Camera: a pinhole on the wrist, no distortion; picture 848 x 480 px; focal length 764.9 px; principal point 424.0 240.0 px. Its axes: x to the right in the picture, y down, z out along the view. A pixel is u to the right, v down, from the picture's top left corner.
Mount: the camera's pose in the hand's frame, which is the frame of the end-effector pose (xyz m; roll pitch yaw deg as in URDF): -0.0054 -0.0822 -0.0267 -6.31 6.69 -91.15
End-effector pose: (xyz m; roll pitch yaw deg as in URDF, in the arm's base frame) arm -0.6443 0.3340 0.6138 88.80 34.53 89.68
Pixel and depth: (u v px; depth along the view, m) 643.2 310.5 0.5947
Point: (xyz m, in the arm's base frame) -0.1036 0.2452 0.2957
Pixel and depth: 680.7 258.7 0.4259
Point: -0.2633 0.2203 0.3671
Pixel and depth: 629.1 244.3 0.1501
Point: -0.5251 0.2643 0.4945
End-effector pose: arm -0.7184 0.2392 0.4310 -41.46 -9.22 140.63
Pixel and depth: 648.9 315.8 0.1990
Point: -0.7059 0.2502 0.6626
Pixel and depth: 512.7 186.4 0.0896
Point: -0.6793 0.2546 0.5433
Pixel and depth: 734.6 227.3 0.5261
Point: -0.7023 0.1700 1.0167
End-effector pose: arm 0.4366 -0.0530 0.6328 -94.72 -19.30 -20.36
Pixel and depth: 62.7 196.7 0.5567
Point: 0.7008 0.4310 0.4922
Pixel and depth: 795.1 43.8 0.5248
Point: 0.4253 0.4924 0.9392
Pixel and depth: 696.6 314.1 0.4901
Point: 0.5899 0.3764 0.9245
